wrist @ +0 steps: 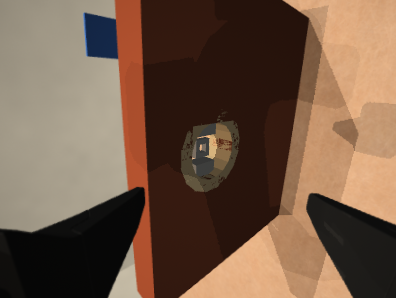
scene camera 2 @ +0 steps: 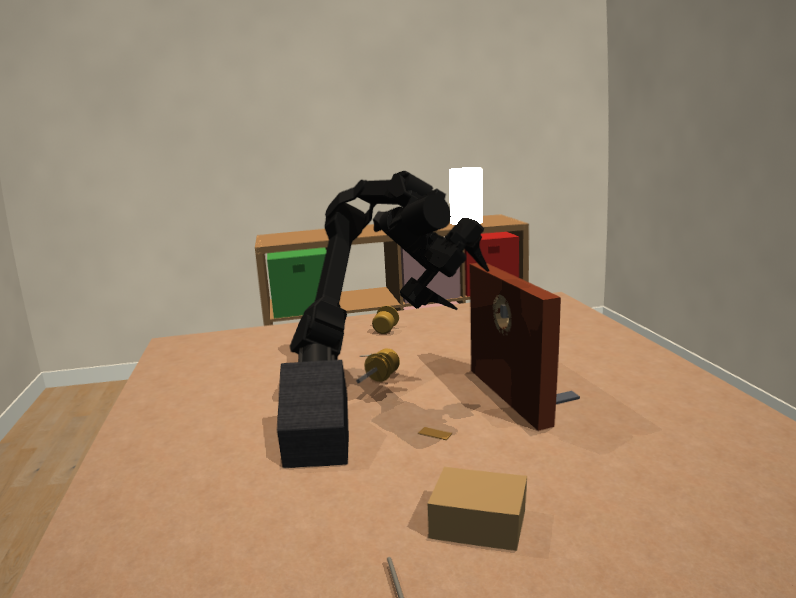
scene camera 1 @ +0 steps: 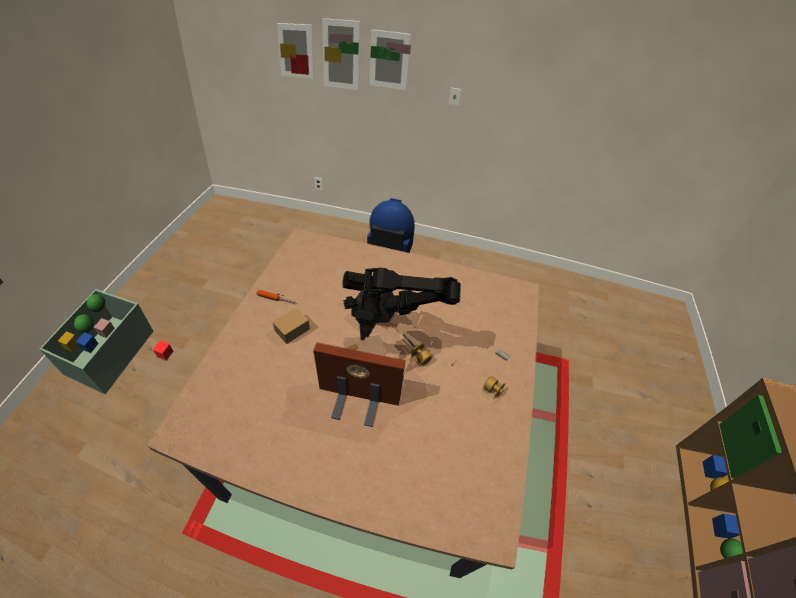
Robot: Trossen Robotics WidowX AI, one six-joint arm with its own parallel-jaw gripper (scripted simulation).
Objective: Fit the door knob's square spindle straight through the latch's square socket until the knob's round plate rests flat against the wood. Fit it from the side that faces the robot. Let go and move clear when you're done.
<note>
The pictures show: the gripper, a cardboard box and a wooden door panel.
The gripper shows as well in the wrist view and in scene camera 1.
</note>
